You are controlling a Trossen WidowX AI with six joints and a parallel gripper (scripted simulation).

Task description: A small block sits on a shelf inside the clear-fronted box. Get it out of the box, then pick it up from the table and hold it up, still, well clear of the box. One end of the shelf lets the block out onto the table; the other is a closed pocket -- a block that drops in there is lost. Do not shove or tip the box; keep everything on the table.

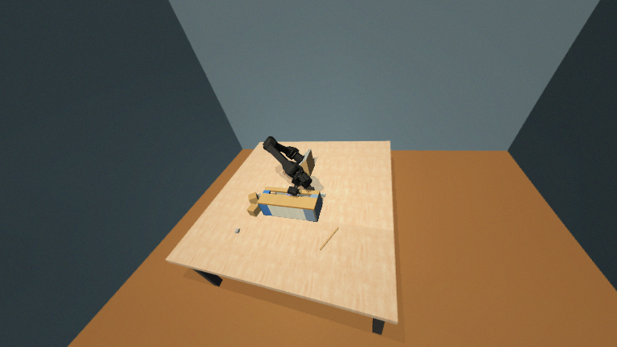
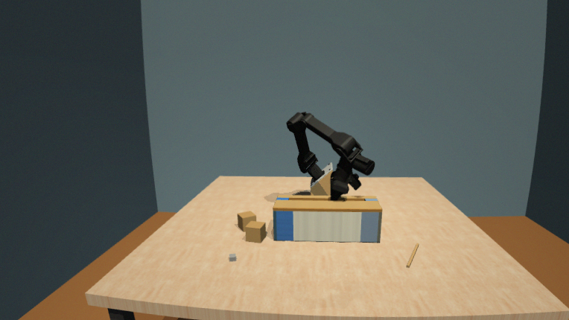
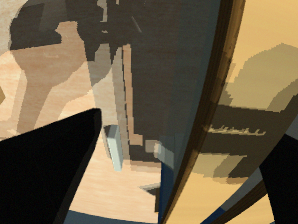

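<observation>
Now: the box 40 mm ahead of my gripper tip, 20 mm to the right of it and 40 mm below it. Round my gripper tip: purple-blue block (50 mm ahead, 40 mm to the right, 20 mm below); then thin wooden stick (240 mm ahead, 260 mm to the left, 100 mm below); then tiny grey cube (290 mm ahead, 330 mm to the right, 100 mm below).
</observation>
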